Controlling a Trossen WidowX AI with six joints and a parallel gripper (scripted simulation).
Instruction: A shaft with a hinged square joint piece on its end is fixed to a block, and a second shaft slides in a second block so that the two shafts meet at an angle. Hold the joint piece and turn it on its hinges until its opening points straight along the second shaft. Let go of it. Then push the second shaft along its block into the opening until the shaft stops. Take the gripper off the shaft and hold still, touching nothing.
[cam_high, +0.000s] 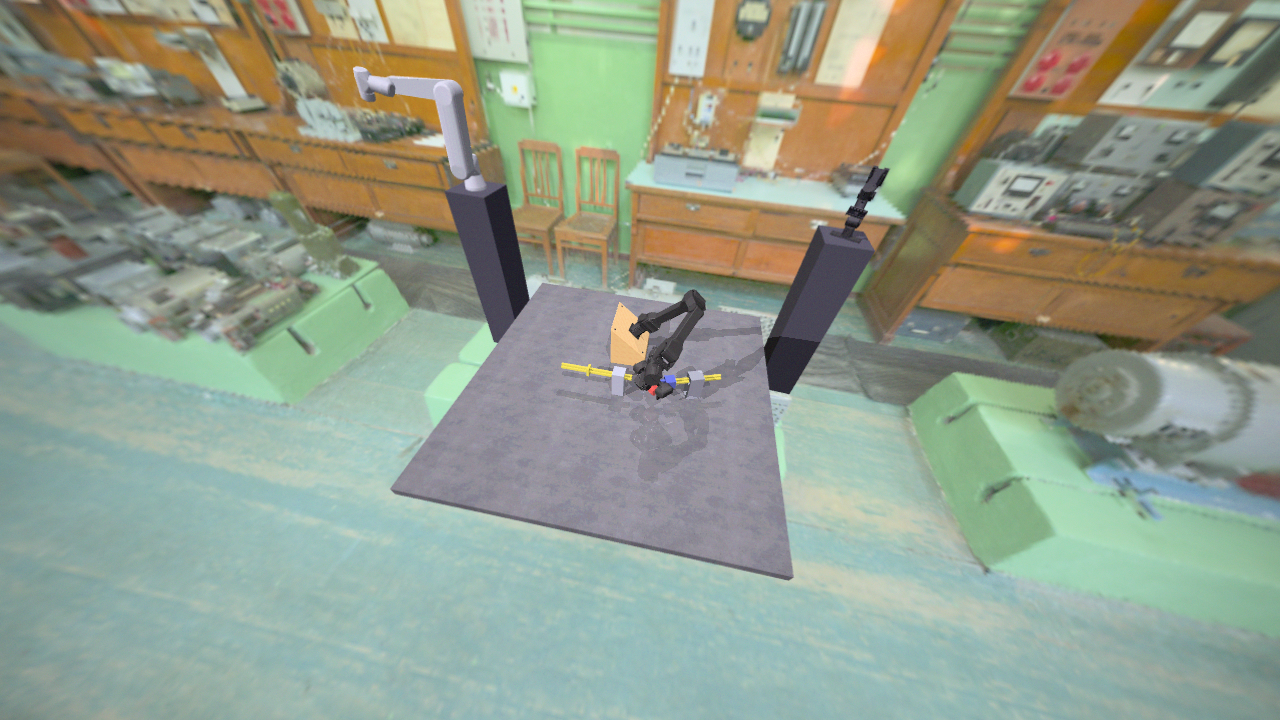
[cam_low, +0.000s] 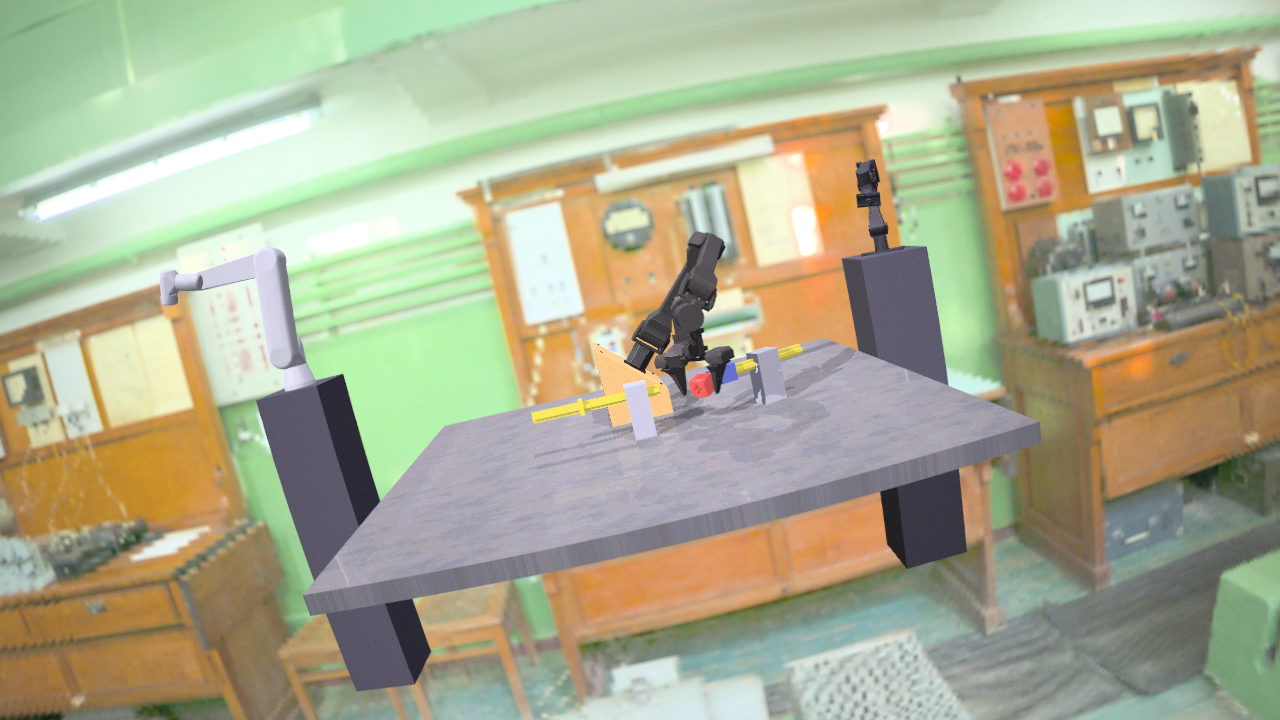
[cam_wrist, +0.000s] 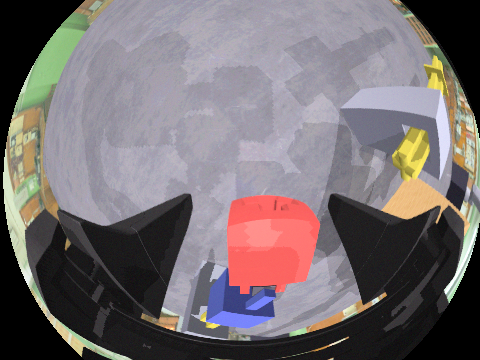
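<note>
The red square joint piece lies 20 mm behind my gripper tip, 10 mm to the left of it and 20 mm above it.
</note>
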